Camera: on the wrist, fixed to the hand. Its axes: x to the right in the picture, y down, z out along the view.
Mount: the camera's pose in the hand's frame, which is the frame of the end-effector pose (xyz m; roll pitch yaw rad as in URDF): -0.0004 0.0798 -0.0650 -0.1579 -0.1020 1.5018
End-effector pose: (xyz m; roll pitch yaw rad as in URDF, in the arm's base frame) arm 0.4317 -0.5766 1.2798 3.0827 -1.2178 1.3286
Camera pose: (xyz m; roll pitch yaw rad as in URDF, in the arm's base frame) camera 0.4896 -0.6583 1.3035 -2.0888 -0.0494 -0.1778
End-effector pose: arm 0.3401 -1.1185 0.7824 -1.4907 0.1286 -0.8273
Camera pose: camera 0.2895 -1.1497 0.6984 0.1624 1.3797 1.0528
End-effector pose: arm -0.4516 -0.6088 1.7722 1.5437 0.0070 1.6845
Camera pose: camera -0.5183 -0.6163 1.8502 2.1893 -1.4642 0.9034
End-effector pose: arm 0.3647 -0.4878 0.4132 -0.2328 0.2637 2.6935
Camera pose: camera 0.3571 -0.5537 0.3345 0.0919 0.1438 -2.0516
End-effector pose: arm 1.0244 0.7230 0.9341 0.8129 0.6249 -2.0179
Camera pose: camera 1.1132 0.6722 0.9451 0.7387 -0.6450 -1.1528
